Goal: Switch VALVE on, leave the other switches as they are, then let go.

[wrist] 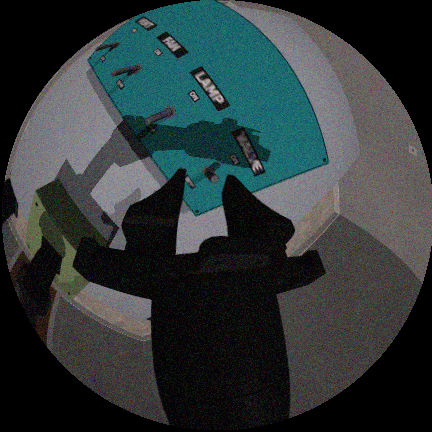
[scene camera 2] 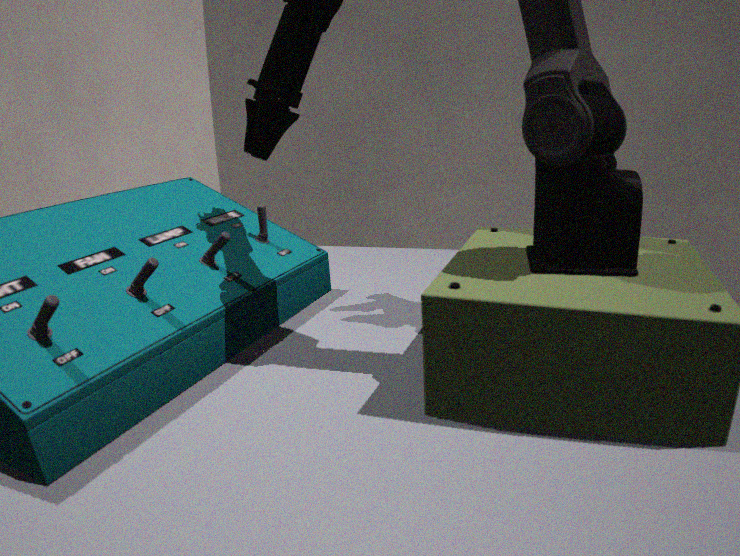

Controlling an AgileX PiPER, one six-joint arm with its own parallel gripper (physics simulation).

Labels:
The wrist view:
my gripper: 204,180
teal switch panel: 236,106

